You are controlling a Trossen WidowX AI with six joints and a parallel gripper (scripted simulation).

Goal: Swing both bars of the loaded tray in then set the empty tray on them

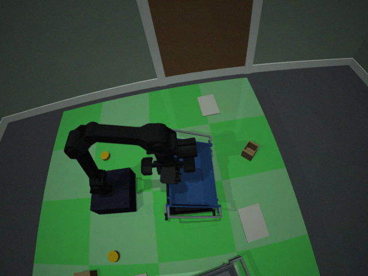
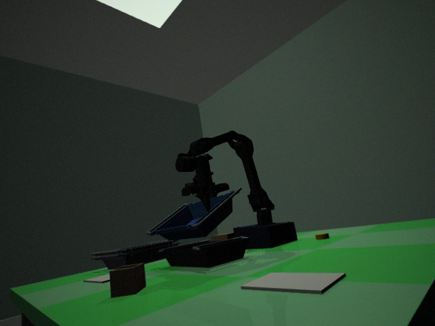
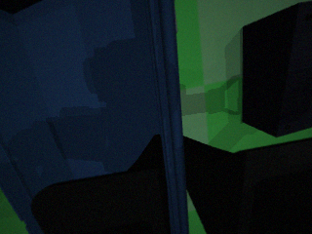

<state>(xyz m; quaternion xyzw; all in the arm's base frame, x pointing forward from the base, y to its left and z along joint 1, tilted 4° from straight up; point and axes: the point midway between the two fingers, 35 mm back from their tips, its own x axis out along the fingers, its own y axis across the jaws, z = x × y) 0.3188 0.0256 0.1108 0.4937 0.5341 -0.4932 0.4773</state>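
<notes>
My gripper tip is now 8 cm short of the blue tray and 1 cm above it. From my gripper tip the other things lie so: brown box 36 cm ahead, 14 cm to the left, 15 cm below.
</notes>
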